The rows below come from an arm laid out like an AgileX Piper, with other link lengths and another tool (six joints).
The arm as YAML. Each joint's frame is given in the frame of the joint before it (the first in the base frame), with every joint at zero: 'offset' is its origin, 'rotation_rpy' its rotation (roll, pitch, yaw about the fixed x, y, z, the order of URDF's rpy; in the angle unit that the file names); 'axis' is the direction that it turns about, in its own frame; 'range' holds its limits. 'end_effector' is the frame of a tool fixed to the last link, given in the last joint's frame.
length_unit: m
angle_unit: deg
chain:
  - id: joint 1
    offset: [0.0, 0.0, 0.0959]
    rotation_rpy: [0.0, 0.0, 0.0]
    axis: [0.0, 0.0, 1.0]
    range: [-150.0, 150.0]
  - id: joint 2
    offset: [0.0, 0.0, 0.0]
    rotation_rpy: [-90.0, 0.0, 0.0]
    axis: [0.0, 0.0, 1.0]
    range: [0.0, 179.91]
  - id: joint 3
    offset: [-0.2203, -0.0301, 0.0]
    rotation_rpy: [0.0, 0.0, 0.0]
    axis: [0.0, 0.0, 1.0]
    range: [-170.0, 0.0]
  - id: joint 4
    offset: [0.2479, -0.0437, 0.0]
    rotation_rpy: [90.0, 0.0, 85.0]
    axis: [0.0, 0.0, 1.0]
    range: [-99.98, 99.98]
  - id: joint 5
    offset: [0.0, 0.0, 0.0]
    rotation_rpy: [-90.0, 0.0, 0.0]
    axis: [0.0, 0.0, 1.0]
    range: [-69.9, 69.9]
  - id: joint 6
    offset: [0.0, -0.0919, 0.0]
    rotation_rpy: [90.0, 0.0, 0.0]
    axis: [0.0, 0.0, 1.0]
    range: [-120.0, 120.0]
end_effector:
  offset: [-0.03, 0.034, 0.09]
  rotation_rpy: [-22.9, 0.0, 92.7]
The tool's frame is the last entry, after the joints.
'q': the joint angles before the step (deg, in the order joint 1, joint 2, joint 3, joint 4, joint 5, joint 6). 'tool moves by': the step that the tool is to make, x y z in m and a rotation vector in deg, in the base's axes. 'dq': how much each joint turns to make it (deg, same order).
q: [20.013, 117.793, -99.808, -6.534, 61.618, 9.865]
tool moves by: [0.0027, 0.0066, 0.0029, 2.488, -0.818, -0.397]
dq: [-0.019, -0.006, 0.011, 2.056, -1.626, 0.071]
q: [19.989, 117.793, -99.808, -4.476, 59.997, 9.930]
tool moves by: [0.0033, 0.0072, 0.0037, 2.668, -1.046, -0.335]
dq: [0.004, 0.011, -0.014, 2.195, -1.898, -0.047]
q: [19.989, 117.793, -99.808, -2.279, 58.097, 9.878]
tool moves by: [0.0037, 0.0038, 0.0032, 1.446, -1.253, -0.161]
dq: [-0.004, 0.009, -0.025, 0.945, -1.657, -0.005]
